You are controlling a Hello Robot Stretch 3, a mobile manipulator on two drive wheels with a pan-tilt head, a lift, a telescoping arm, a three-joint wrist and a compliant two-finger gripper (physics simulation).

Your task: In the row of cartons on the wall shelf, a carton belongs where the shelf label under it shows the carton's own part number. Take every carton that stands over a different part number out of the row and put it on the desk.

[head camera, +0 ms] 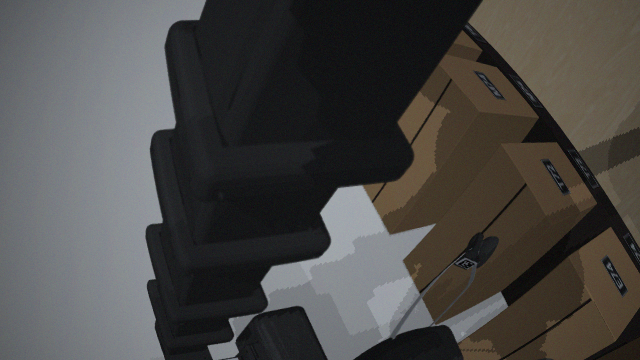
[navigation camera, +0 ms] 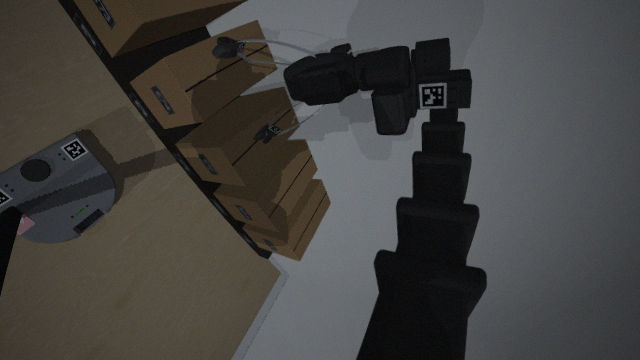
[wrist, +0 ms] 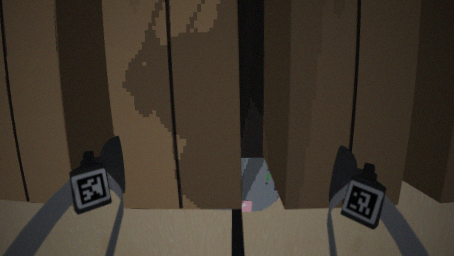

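Seen in the pictures: gripper, between the fingertips: (head camera: 520,304) (navigation camera: 237,96) (wrist: 228,162); robot's base, origin of its link: (navigation camera: 37,169).
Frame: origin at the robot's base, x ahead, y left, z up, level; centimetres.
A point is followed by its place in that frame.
Cartons stand side by side on the dark wall shelf (head camera: 550,250) (navigation camera: 160,50) @[x 11.9, y -34.7, z 69.3 cm]. A carton that reads E74 (head camera: 550,300) @[x -0.6, y -30.5, z 87.2 cm] (navigation camera: 200,75) @[x 3.4, y -29.5, z 87.2 cm] (wrist: 210,100) @[x -0.5, y -36.0, z 87.2 cm] stands beside one that seems to read T72 (head camera: 480,210) @[x -15.9, y -34.4, z 87.2 cm] (navigation camera: 235,135) @[x -9.5, y -30.5, z 87.2 cm] (wrist: 330,100) @[x -11.1, y -36.7, z 87.2 cm]. The shelf labels under them are too slanted and blurred to read surely. My gripper (navigation camera: 247,90) @[x -2.3, y -31.9, z 91.3 cm] (wrist: 228,162) @[x -2.3, y -31.9, z 91.3 cm] is open and empty. One finger is over the top of the E74 carton, the other over the neighbouring carton; their exact height cannot be told. In the head view one finger shows over the neighbouring carton. The desk does not show.
More cartons (head camera: 487,100) @[x -27.3, y -26.9, z 82.8 cm] (navigation camera: 250,207) @[x -27.5, y -26.9, z 83.3 cm] (navigation camera: 125,25) @[x 15.0, y -24.2, z 82.3 cm] stand to both sides in the row. My telescoping arm (head camera: 250,150) @[x -8.1, y -10.6, z 125.9 cm] (navigation camera: 440,225) @[x -8.5, y -14.9, z 124.6 cm] extends along the pale wall (head camera: 75,150) @[x -44.2, y -53.5, z 131.6 cm] (navigation camera: 550,200) @[x -39.6, y -53.2, z 150.7 cm]. My base (navigation camera: 60,185) @[x -7.7, y -1.8, z 16.0 cm] (wrist: 257,185) @[x -14.9, y 4.1, z 16.0 cm] stands on the floor below the shelf.
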